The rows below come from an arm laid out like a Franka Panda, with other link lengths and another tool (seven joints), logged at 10 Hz.
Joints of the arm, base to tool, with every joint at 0 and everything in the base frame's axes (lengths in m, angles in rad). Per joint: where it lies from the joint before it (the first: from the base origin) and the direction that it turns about. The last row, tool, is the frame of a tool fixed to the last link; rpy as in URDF.
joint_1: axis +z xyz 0 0 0.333
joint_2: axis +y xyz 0 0 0
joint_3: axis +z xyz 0 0 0.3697
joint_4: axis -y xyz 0.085 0 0
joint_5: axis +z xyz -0.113 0 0.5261
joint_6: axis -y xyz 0 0 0
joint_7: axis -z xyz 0.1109 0 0
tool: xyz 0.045 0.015 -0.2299 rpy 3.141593 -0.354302 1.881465
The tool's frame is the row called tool.
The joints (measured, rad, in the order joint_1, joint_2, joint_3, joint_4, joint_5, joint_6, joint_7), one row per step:
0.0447, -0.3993, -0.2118, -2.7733, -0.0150, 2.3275, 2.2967
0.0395, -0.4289, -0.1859, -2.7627, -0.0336, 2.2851, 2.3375
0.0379, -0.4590, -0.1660, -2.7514, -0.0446, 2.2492, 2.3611
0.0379, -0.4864, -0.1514, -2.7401, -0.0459, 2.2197, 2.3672
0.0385, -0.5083, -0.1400, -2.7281, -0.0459, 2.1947, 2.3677
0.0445, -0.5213, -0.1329, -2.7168, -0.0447, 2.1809, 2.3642
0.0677, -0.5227, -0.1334, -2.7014, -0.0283, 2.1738, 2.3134
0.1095, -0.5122, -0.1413, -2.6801, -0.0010, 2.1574, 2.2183
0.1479, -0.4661, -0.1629, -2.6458, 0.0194, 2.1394, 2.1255
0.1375, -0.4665, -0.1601, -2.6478, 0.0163, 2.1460, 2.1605
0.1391, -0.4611, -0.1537, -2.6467, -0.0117, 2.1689, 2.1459
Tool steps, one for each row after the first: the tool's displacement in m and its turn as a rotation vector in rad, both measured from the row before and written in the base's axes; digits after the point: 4 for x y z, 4 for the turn. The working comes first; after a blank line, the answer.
Tool pose at each row, in the base's axes (x y z in m, rotation vector in rad; the steps are taken from these numbers as rounded here):
0.4519, -0.1007, 0.1662, 2.9576, -0.8522, 0.4301
0.4527, -0.0947, 0.1835, 2.9349, -0.8524, 0.4281
0.4550, -0.0893, 0.2017, 2.9225, -0.8446, 0.4389
0.4579, -0.0845, 0.2187, 2.9218, -0.8315, 0.4549
0.4609, -0.0806, 0.2340, 2.9236, -0.8163, 0.4704
0.4651, -0.0758, 0.2456, 2.9297, -0.7957, 0.4882
0.4737, -0.0648, 0.2540, 2.9751, -0.7123, 0.5069
0.4839, -0.0468, 0.2587, -3.0479, 0.5550, -0.5050
0.4958, -0.0367, 0.2532, -3.0438, 0.4048, -0.4557
0.4946, -0.0407, 0.2531, -3.0449, 0.4680, -0.4629
0.5017, -0.0416, 0.2543, -3.0644, 0.4083, -0.5029

0.0008, 0.0060, 0.0173, -0.0204, 0.0051, -0.0072
0.0023, 0.0054, 0.0182, -0.0145, -0.0043, 0.0011
0.0029, 0.0048, 0.0170, -0.0059, -0.0092, 0.0081
0.0030, 0.0039, 0.0153, -0.0042, -0.0091, 0.0101
0.0042, 0.0048, 0.0116, -0.0020, -0.0108, 0.0147
0.0086, 0.0110, 0.0084, 0.0136, -0.0116, 0.0632
0.0102, 0.0180, 0.0047, 0.0260, 0.0009, 0.1138
0.0119, 0.0101, -0.0055, 0.0237, 0.0242, 0.0991
-0.0012, -0.0040, -0.0001, -0.0053, -0.0023, -0.0414
0.0071, -0.0009, 0.0012, -0.0260, -0.0211, 0.0363

